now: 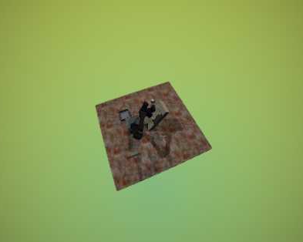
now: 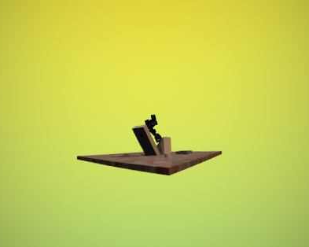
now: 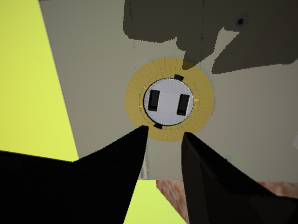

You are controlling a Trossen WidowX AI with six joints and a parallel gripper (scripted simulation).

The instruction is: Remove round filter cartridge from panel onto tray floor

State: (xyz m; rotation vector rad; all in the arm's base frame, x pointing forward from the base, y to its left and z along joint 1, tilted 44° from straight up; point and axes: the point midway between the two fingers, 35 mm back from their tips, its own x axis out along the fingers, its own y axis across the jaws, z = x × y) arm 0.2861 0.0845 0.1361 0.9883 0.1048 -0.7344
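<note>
My gripper tip is 6 cm short of the round filter cartridge, 5 cm above it and 1 cm to the left of it. From my gripper tip the other things lie so: service panel 12 cm below, 2 cm ahead; grey tray 32 cm to the left, 32 cm behind, 29 cm below.
</note>
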